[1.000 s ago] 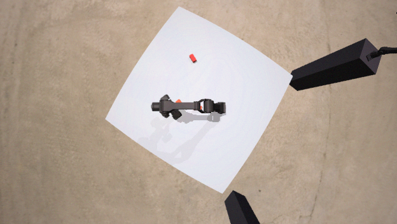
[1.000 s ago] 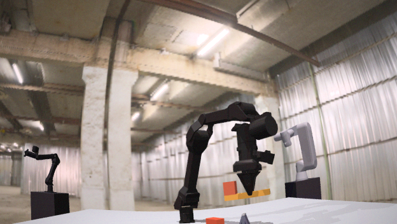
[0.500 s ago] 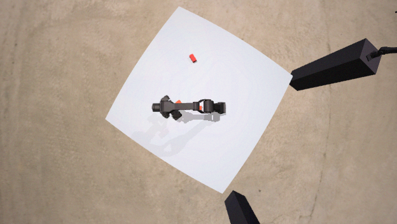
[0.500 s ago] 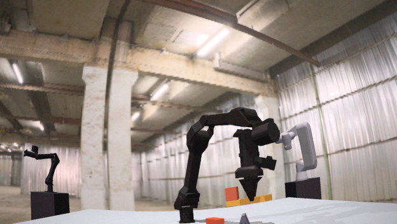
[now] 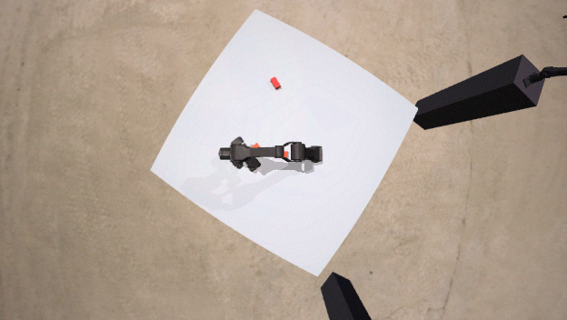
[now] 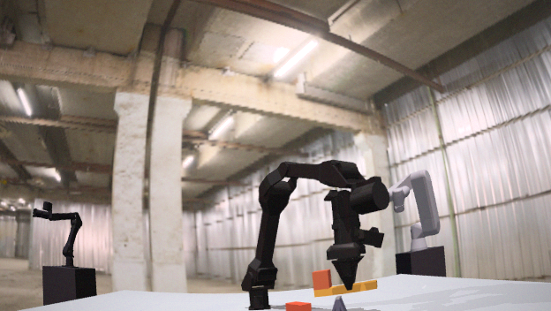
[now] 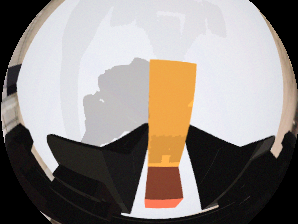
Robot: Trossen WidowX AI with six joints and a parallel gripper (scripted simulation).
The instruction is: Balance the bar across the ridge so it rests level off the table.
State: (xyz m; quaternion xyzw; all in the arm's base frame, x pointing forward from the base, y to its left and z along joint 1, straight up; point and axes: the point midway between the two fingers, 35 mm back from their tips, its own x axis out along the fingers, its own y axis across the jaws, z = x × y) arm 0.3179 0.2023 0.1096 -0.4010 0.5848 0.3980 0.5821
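Now: gripper tip 3 cm to the left of the yellow bar, 1 cm below it and 1 cm past it.
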